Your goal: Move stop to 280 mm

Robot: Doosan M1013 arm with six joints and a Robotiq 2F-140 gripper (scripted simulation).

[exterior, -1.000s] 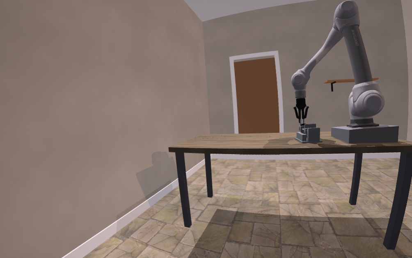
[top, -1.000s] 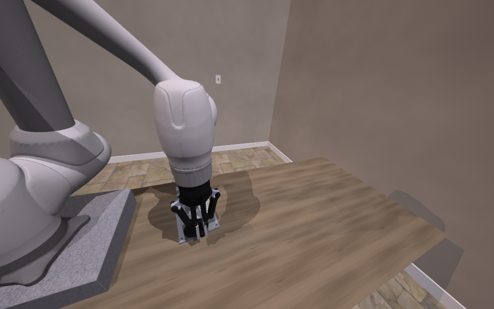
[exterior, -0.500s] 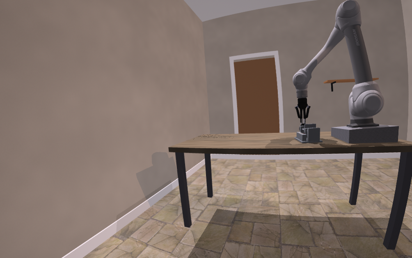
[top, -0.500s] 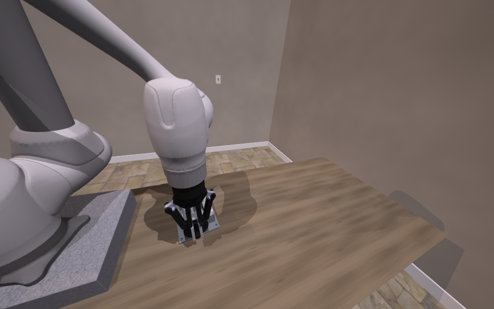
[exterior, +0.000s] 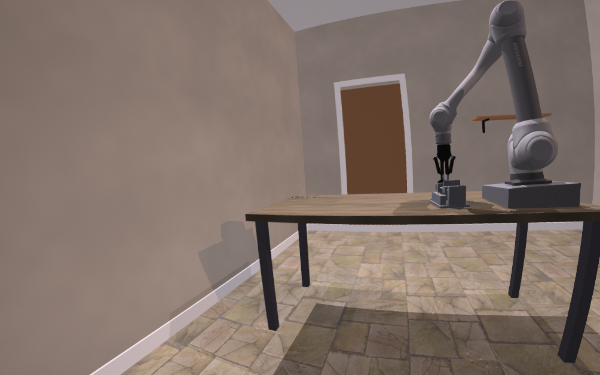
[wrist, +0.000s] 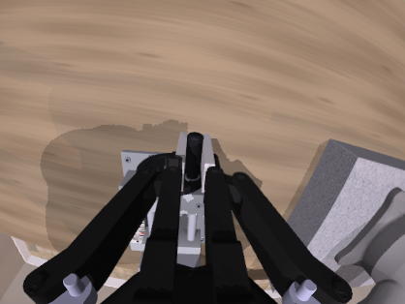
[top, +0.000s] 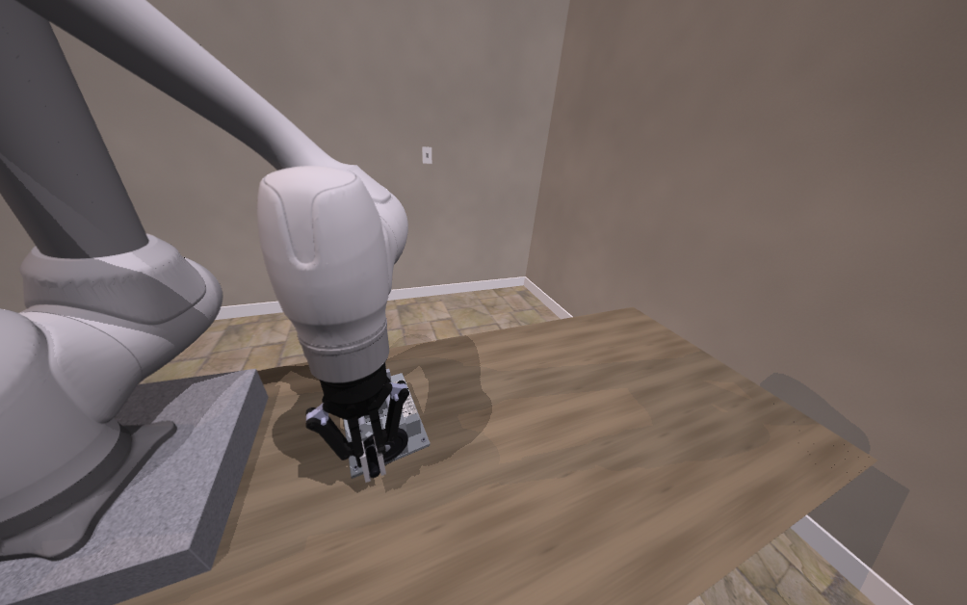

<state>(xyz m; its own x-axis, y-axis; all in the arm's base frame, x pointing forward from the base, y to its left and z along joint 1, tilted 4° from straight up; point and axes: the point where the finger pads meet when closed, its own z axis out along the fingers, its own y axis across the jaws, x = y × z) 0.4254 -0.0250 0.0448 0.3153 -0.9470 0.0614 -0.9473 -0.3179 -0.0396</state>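
Right now the handwheel is 20 mm to the left of my hand and 20 mm below it.
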